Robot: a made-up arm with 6 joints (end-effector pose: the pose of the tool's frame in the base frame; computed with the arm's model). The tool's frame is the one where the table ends.
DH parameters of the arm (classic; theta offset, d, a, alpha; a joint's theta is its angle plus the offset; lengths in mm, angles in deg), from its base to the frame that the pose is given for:
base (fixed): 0 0 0 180
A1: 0 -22 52 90
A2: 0 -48 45 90
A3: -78.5 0 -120.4 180
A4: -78.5 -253 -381 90
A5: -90 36 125 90
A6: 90 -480 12 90
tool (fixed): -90 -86 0 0
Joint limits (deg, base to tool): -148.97..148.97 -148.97..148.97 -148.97..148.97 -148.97..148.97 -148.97..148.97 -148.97..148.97
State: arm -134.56 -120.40 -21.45 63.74 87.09 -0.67
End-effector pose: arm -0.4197 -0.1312 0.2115 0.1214 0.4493 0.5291 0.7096
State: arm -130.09 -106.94 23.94 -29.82 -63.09 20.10
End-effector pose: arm 0.4446 -0.3723 -0.3320 0.2141 -0.7838 0.5630 -0.1513
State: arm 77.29 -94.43 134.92 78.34 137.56 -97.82
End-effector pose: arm -0.5384 -0.3966 -0.4338 0.4335 0.2985 -0.1667 -0.8338
Working (the frame after each row of the table, in the pose's form):
after base (fixed): 0.0000 0.0000 0.0000 0.0000 1.0000 0.0000 0.0000
after A1: 0.0114 -0.0507 0.0220 0.5523 -0.5523 0.4416 -0.4416
after A2: -0.0361 -0.0579 0.0669 0.5305 -0.4583 -0.5732 -0.4242
after A3: -0.1329 -0.0850 0.0005 0.6748 0.6680 -0.1230 0.2885
after A4: -0.4950 0.0753 -0.2283 0.0050 0.9499 0.1170 0.2896
after A5: -0.3870 0.0067 -0.2048 0.7274 -0.5687 0.0063 -0.3840
after A6: -0.5936 -0.3949 -0.3679 0.8961 0.0931 -0.3289 -0.2830

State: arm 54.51 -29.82 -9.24 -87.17 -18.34 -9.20
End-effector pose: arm 0.0167 0.2268 0.4036 0.9308 -0.1270 -0.2339 0.2507
Working (the frame after each row of the table, in the pose's form):
after base (fixed): 0.0000 0.0000 0.0000 0.0000 1.0000 0.0000 0.0000
after A1: 0.0302 -0.0423 0.0220 0.6286 -0.6286 0.3238 -0.3238
after A2: 0.0138 -0.1020 0.0444 0.8590 -0.1178 -0.2287 -0.4425
after A3: 0.1093 -0.0288 0.0420 0.0736 -0.3126 0.9144 -0.2466
after A4: -0.3072 -0.0864 0.2219 0.5026 -0.8356 -0.2120 0.0653
after A5: -0.3885 -0.0256 0.3032 0.4698 0.0212 -0.8279 0.3057
after A6: -0.0262 0.2370 0.4774 0.4809 -0.2551 -0.0756 0.8354

